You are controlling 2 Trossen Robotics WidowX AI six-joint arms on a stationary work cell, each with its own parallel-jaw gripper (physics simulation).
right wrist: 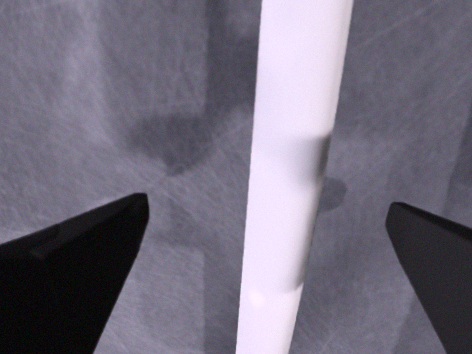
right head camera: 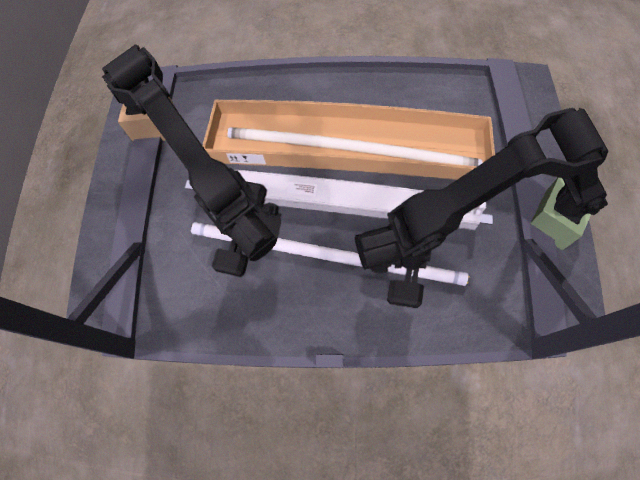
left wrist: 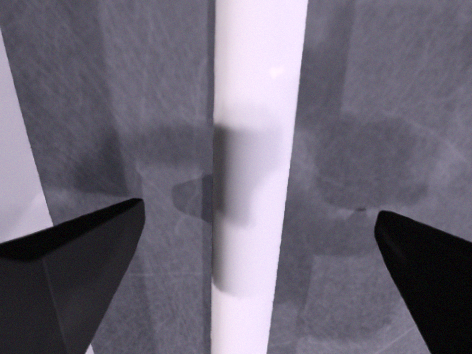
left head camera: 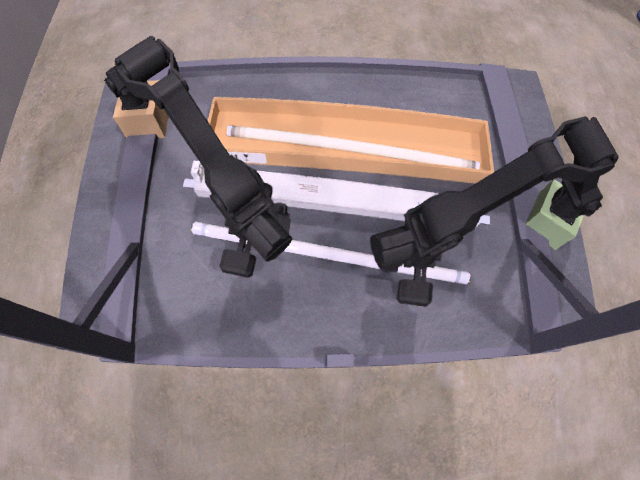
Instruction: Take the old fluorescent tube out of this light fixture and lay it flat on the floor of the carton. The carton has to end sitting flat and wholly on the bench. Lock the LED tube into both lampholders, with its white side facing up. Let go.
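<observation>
The old fluorescent tube lies slantwise on the carton floor. The carton sits flat on the bench. The white light fixture lies in front of it. The LED tube lies on the bench in front of the fixture, white on top. My left gripper is open above the tube's left part, the tube between and below its fingertips. My right gripper is open likewise above its right part. In the head views the arms hide their fingertips.
An orange-brown box stands at the bench's left side. A green block stands at the right side. The fixture's edge shows at the left of the left wrist view. Dark frame bars cross both front corners.
</observation>
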